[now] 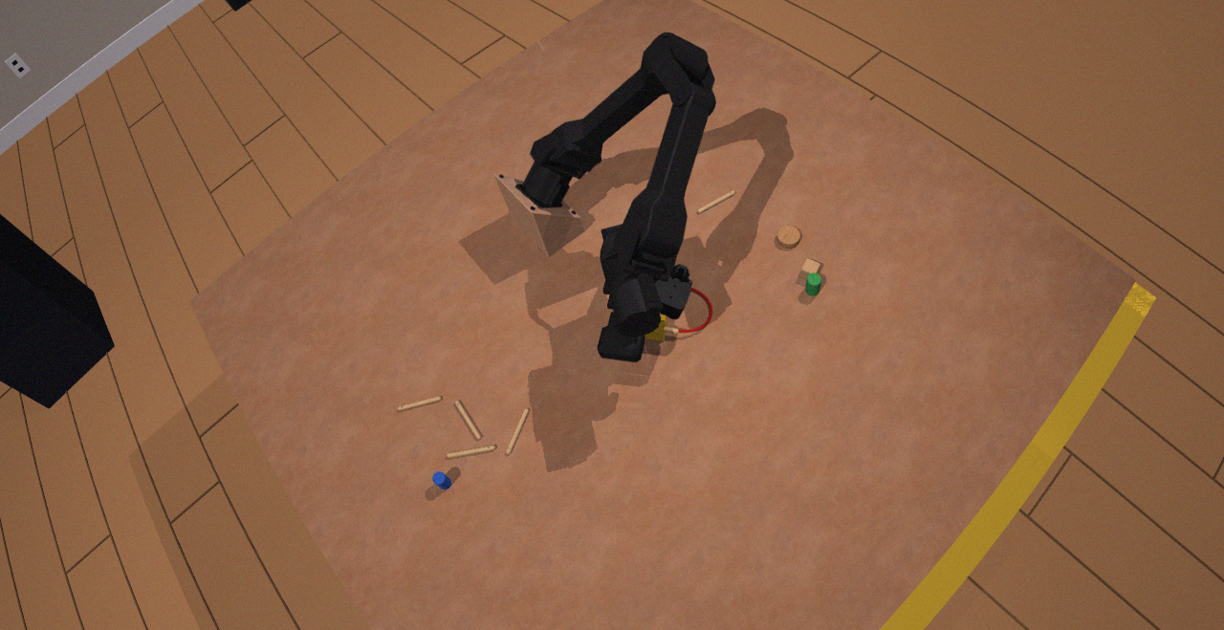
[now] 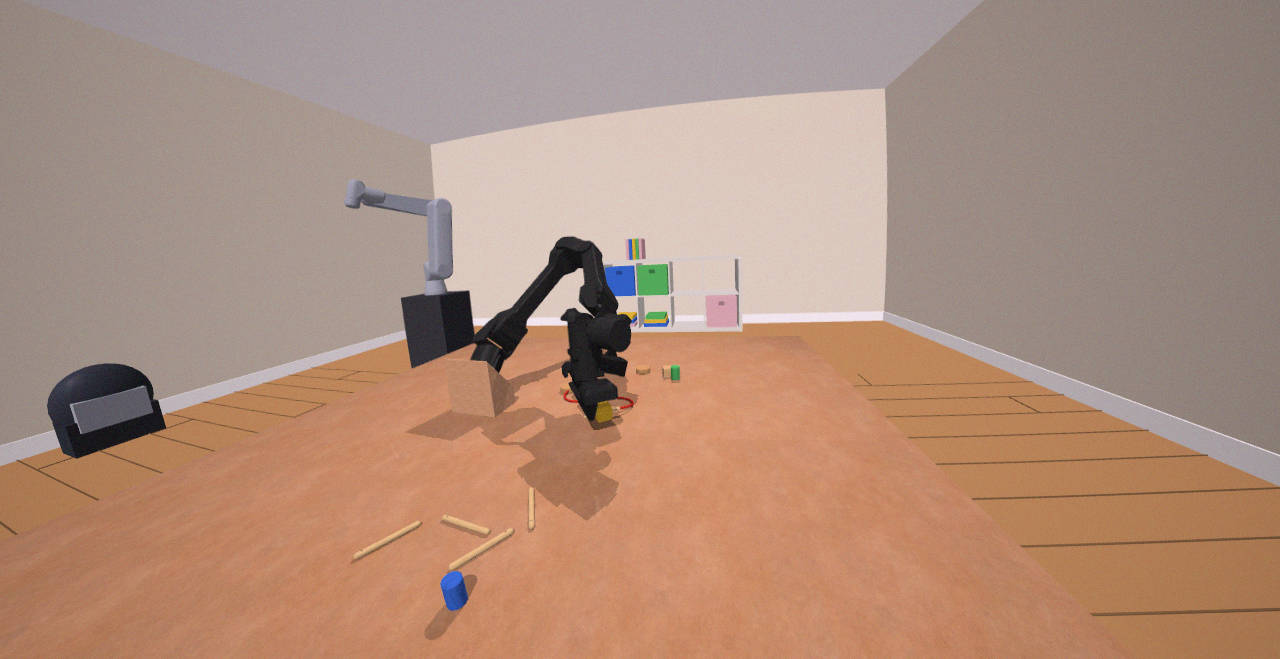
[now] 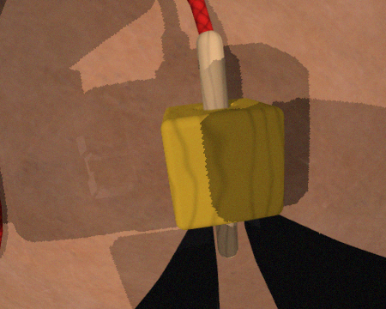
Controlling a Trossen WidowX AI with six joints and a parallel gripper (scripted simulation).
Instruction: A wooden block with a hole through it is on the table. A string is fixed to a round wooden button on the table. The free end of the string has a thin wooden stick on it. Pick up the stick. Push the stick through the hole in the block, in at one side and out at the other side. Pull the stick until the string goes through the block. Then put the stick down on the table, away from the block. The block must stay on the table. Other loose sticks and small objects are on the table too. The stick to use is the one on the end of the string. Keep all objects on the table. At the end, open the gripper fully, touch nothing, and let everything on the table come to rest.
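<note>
Right now my gripper tip is 2 cm to the right of the yellow cube, 2 cm short of it and 1 cm below it. The rest, counted from my gripper tip: blue cylinder 39 cm to the right, 3 cm behind, 1 cm above; green cylinder 24 cm to the left, 16 cm ahead, 1 cm above; small wooden cube 26 cm to the left, 14 cm ahead, 1 cm above.
</note>
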